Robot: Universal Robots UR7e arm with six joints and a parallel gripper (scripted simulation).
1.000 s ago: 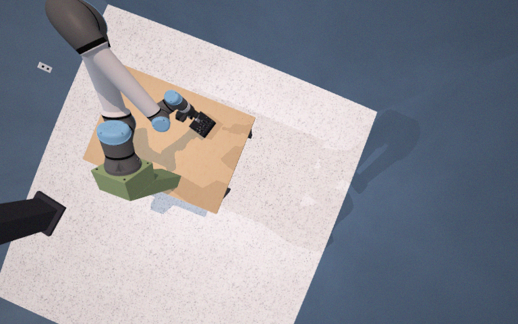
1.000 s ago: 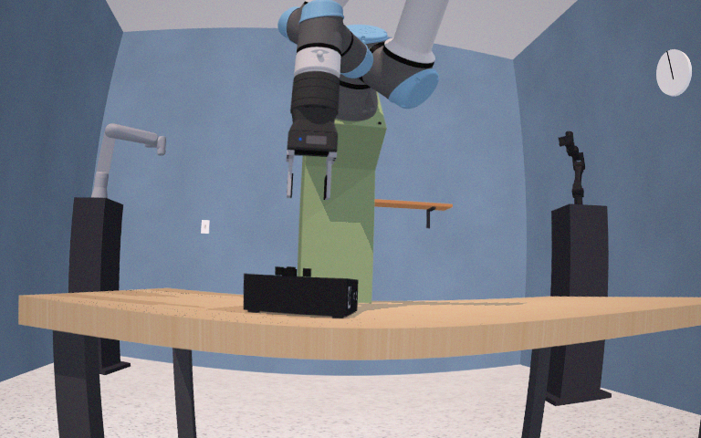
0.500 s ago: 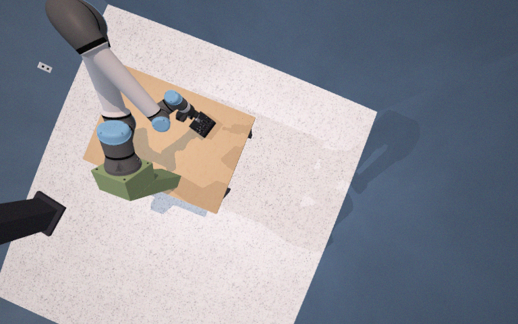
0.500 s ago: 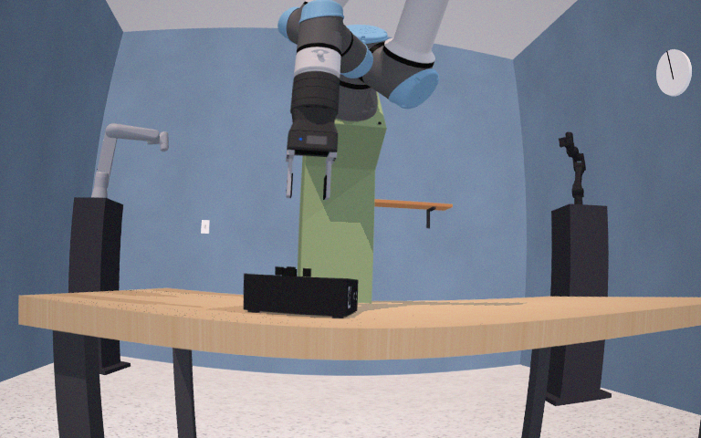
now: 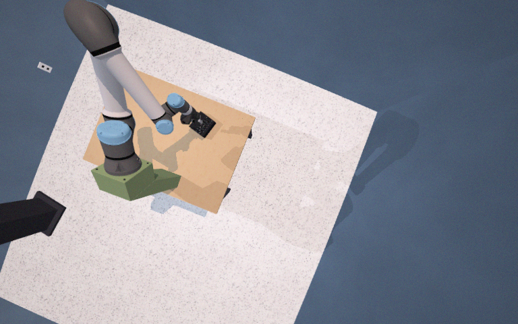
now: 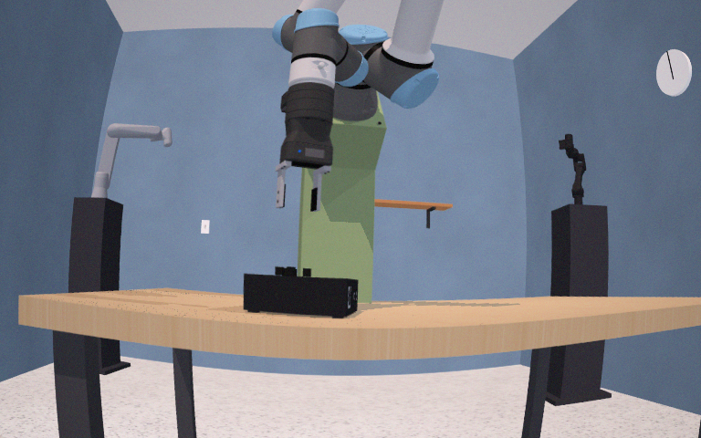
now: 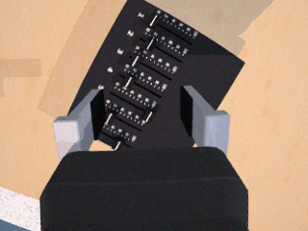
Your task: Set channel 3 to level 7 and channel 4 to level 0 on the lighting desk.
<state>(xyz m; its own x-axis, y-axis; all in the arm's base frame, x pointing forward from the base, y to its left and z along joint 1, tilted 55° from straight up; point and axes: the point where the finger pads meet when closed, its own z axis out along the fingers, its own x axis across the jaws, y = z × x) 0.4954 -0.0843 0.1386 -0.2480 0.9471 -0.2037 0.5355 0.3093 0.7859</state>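
My hand is 2 cm past the channel 3 cap, 2 cm to the left of it and 11 cm above it. Also, from my hand: channel 4 cap 1 cm ahead, 1 cm to the right, 11 cm below; channel 5 cap 3 cm ahead, 2 cm to the left, 11 cm below; channel 2 cap 4 cm behind, 1 cm to the right, 11 cm below.
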